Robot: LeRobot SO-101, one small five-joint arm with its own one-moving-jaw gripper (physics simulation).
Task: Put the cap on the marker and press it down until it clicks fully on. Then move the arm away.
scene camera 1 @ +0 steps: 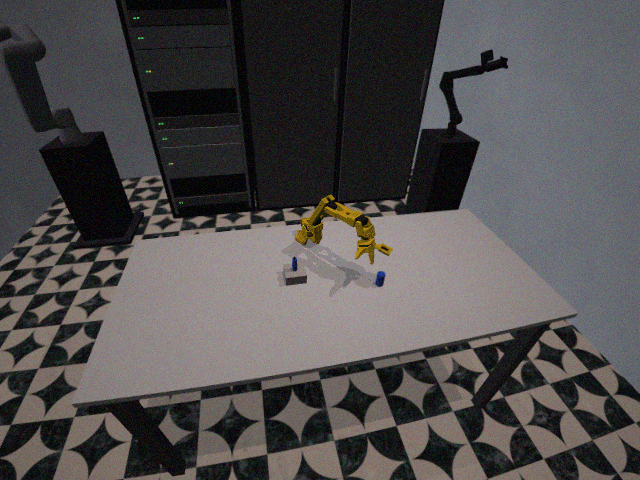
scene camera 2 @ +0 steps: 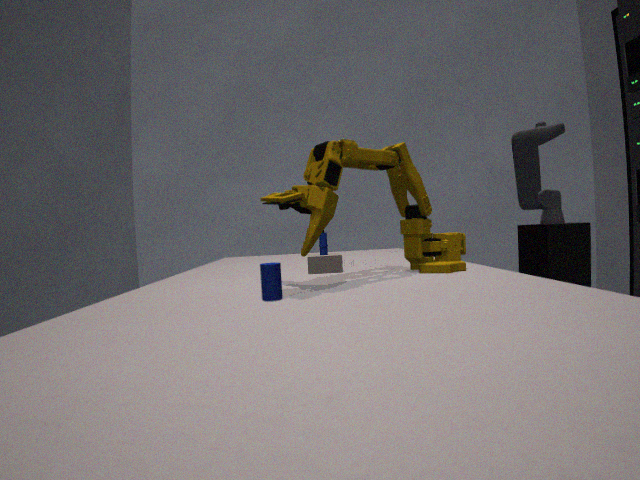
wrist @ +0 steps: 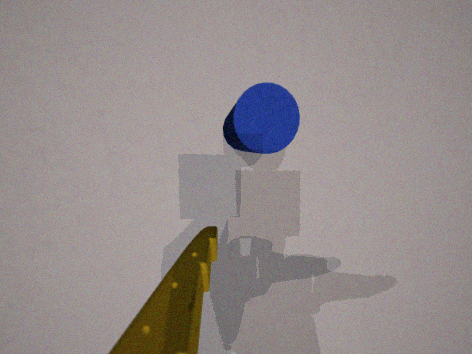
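Pixels of known places: hand, tool point: (scene camera 1: 371, 263) (scene camera 2: 302, 252) (wrist: 217, 238); arm's base, link origin: (scene camera 1: 309, 241) (scene camera 2: 427, 270).
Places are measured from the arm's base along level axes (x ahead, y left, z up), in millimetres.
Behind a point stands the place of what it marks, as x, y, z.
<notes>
The blue cap (scene camera 1: 380, 279) @(299, 189, 35) (scene camera 2: 271, 282) @(285, 208, 25) (wrist: 266, 118) @(286, 195, 49) stands upright on the table, apart from the marker. The slim blue marker (scene camera 1: 294, 265) @(207, -92, 63) (scene camera 2: 323, 244) @(200, -82, 59) stands upright in a grey-brown block (scene camera 1: 296, 279) @(235, -90, 24) (scene camera 2: 325, 264) @(199, -54, 19), with its narrow tip bare. My gripper (scene camera 1: 364, 259) @(242, 174, 60) is fully open and empty, above the table and to the arm-base side of the cap, not touching it. In the wrist view one notched jaw shows at the lower left, and the cap lies beyond its tip. The moving jaw is outside that view. The marker does not show in the wrist view.
The arm's base (scene camera 1: 310, 230) @(40, -6, 82) (scene camera 2: 442, 253) @(-26, 14, 33) stands on the pale table (scene camera 1: 232, 330) @(393, -307, 0) (scene camera 2: 320, 387) @(232, 476, 0) near its back edge, behind the block. The arm's shadow falls between block and cap. Dark cabinets (scene camera 1: 289, 103) and two pedestals (scene camera 1: 85, 191) (scene camera 1: 439, 170) with other arms stand beyond the table.
</notes>
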